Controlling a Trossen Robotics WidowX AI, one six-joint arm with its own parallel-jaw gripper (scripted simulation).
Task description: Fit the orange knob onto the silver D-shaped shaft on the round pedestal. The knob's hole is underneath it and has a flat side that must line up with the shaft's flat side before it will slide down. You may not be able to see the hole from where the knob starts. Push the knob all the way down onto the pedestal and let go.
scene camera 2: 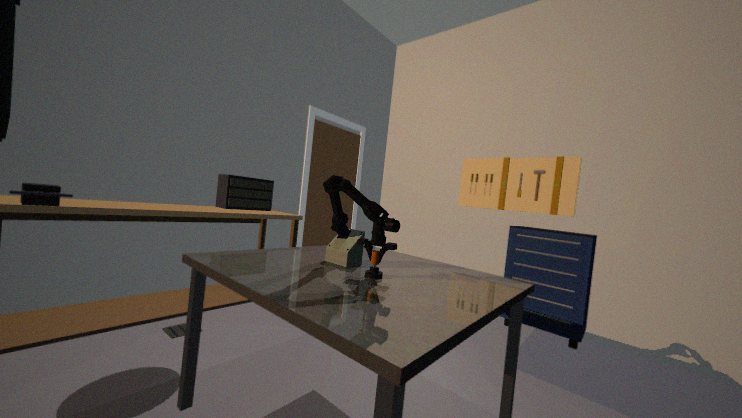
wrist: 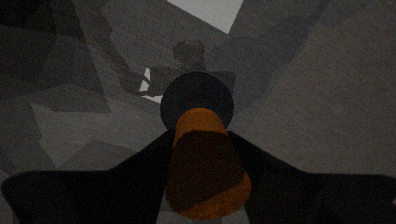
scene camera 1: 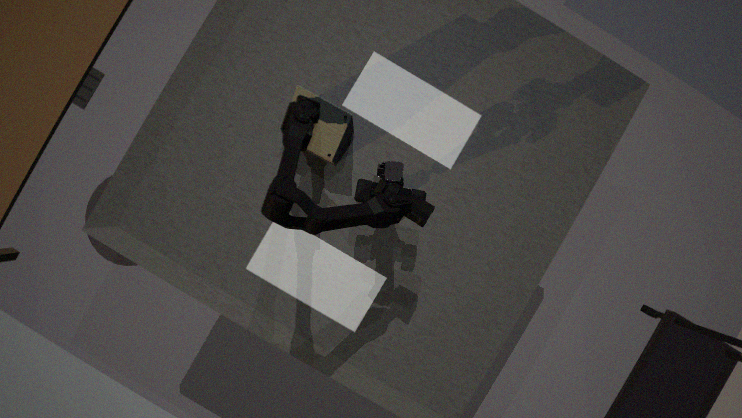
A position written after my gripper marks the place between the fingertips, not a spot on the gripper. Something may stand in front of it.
I see my gripper point(scene camera 1: 388, 197) and a dark pedestal point(wrist: 192, 90).
My gripper shows as well in the wrist view point(wrist: 200, 134).
